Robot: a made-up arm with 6 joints.
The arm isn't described. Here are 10 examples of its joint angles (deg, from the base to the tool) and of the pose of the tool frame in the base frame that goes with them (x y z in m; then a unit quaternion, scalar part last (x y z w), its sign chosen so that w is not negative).
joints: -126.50 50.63 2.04 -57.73 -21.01 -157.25
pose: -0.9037 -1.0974 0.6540 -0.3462 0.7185 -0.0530 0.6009
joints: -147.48 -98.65 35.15 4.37 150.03 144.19
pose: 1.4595 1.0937 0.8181 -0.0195 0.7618 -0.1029 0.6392
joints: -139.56 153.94 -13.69 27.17 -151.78 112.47
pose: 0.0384 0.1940 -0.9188 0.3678 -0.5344 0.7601 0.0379
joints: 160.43 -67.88 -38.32 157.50 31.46 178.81
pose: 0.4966 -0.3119 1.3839 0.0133 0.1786 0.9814 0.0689
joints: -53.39 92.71 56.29 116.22 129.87 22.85
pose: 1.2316 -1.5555 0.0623 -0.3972 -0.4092 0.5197 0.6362
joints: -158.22 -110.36 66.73 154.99 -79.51 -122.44
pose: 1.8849 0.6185 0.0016 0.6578 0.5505 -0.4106 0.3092
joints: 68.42 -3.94 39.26 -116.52 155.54 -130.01
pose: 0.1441 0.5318 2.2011 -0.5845 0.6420 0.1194 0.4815
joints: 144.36 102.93 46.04 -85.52 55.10 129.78
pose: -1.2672 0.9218 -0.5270 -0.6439 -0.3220 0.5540 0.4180
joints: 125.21 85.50 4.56 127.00 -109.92 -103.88
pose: -0.9474 1.1985 -0.1548 -0.3477 -0.4589 0.3582 0.7350
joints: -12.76 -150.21 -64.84 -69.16 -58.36 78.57
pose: -0.4564 0.0530 0.0897 -0.4224 -0.4462 0.2126 0.7598
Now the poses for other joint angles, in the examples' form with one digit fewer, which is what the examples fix.
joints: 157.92 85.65 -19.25 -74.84 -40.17 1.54
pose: -0.889 0.400 -0.125 -0.650 0.646 0.180 0.356
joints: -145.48 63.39 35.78 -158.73 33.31 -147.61
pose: -1.420 -1.133 0.661 0.337 0.537 -0.689 0.350
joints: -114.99 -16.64 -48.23 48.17 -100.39 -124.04
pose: -0.221 -0.257 1.412 -0.250 0.043 0.852 0.459
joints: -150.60 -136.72 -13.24 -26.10 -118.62 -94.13
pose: 1.036 0.726 0.192 0.270 -0.584 -0.683 0.347
